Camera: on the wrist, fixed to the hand. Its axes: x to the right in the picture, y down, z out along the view.
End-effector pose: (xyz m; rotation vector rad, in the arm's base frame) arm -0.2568 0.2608 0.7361 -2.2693 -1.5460 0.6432
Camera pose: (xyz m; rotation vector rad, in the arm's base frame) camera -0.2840 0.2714 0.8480 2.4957 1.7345 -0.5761
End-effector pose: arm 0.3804 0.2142 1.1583 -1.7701 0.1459 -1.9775
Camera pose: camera 0.2819 0.2748 1.1594 -2.0880 0.5136 -1.8695
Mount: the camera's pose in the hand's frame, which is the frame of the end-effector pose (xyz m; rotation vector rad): -0.0193 -0.0810 -0.0803 -0.3494 -0.1389 0.0532
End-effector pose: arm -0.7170 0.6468 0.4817 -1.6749 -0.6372 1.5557
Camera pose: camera -0.6303 0.6648 0.5561 -1.8581 -0.9911 1.6823
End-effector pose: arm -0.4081 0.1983 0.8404 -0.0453 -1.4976 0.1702
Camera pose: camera -0.3226 0.1217 0.8263 -0.3603 -1.6515 -0.0486
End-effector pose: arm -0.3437 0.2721 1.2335 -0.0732 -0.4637 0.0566
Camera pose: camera -0.3218 0.1854 1.1601 -0.4269 -0.6070 0.0324
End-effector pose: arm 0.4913 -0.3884 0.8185 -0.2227 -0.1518 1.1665
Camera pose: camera 0.5748 -0.4442 0.7611 -0.4557 -0.4760 1.2040
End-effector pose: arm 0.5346 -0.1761 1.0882 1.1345 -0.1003 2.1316
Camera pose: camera 0.5358 -0.0962 1.0046 1.0762 -0.5500 1.9789
